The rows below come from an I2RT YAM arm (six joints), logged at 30 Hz.
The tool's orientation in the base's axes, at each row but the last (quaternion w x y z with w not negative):
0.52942 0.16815 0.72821 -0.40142
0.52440 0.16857 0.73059 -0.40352
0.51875 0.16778 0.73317 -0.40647
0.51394 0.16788 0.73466 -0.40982
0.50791 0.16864 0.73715 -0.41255
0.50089 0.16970 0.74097 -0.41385
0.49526 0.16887 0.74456 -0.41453
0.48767 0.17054 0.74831 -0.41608
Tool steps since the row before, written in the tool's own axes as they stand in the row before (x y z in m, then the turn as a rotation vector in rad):
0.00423 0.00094 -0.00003 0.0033 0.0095 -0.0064
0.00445 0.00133 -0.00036 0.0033 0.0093 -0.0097
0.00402 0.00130 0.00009 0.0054 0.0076 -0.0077
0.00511 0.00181 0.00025 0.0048 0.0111 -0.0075
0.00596 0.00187 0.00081 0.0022 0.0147 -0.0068
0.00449 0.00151 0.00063 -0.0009 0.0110 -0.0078
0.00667 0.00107 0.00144 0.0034 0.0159 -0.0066
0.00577 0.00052 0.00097 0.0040 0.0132 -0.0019
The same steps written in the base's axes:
-0.00101 -0.00016 -0.00421 0.0010 0.0102 -0.0061
-0.00109 0.00031 -0.00452 -0.0012 0.0126 -0.0056
-0.00071 0.00002 -0.00417 -0.0019 0.0096 -0.0070
-0.00076 0.00001 -0.00537 0.0008 0.0117 -0.0080
-0.00080 -0.00052 -0.00623 0.0047 0.0138 -0.0074
-0.00059 -0.00032 -0.00473 0.0030 0.0129 -0.0029
-0.00145 -0.00155 -0.00657 0.0050 0.0142 -0.0090
-0.00178 -0.00132 -0.00544 0.0057 0.0088 -0.0092

